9 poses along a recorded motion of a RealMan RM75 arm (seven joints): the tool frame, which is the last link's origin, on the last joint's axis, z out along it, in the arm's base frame.
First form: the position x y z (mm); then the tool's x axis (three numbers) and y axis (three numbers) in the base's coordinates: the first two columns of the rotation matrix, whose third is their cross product.
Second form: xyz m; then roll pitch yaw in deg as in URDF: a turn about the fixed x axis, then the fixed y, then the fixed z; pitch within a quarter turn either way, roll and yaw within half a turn. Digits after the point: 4 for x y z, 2 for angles.
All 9 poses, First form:
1: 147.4, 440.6, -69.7, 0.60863, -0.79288, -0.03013, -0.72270, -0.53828, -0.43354
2: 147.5, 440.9, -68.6, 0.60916, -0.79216, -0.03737, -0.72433, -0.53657, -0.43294
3: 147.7, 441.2, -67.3, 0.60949, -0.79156, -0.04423, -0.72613, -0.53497, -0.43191
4: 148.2, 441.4, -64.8, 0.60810, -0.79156, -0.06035, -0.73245, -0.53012, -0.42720
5: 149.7, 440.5, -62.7, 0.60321, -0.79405, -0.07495, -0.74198, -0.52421, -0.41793
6: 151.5, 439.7, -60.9, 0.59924, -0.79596, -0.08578, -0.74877, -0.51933, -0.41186
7: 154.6, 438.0, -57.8, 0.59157, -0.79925, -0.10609, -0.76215, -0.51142, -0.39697
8: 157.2, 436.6, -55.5, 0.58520, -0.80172, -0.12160, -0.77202, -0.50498, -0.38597
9: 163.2, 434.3, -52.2, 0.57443, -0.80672, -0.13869, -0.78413, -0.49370, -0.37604
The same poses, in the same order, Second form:
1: 0.1474, 0.4406, -0.0697, -154.30, 1.73, -52.49
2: 0.1475, 0.4409, -0.0686, -154.33, 2.14, -52.44
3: 0.1477, 0.4412, -0.0673, -154.38, 2.54, -52.40
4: 0.1482, 0.4414, -0.0648, -154.66, 3.46, -52.47
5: 0.1497, 0.4405, -0.0627, -155.22, 4.30, -52.78
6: 0.1515, 0.4397, -0.0609, -155.58, 4.92, -53.03
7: 0.1546, 0.4380, -0.0578, -156.47, 6.09, -53.49
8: 0.1572, 0.4366, -0.0555, -157.12, 6.98, -53.87
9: 0.1632, 0.4343, -0.0522, -157.68, 7.97, -54.55
